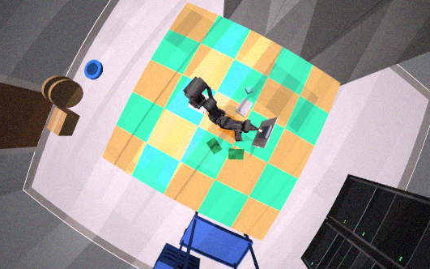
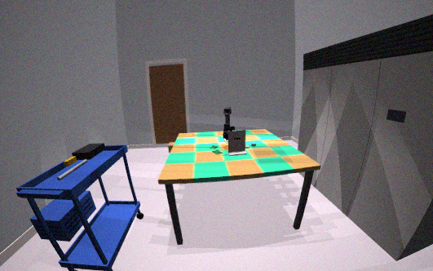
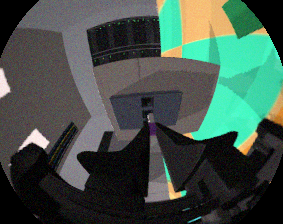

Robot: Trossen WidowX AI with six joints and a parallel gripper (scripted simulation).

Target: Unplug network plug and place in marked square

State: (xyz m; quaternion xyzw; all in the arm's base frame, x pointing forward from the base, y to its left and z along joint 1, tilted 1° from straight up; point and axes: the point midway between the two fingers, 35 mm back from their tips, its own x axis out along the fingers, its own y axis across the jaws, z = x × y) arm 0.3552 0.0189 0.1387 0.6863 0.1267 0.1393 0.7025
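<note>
Now: gripper tip 50 mm short of the grey upright panel, 10 mm to the right of it and 50 mm above it. From my gripper tip the other things lie so: network plug (10 mm ahead).
</note>
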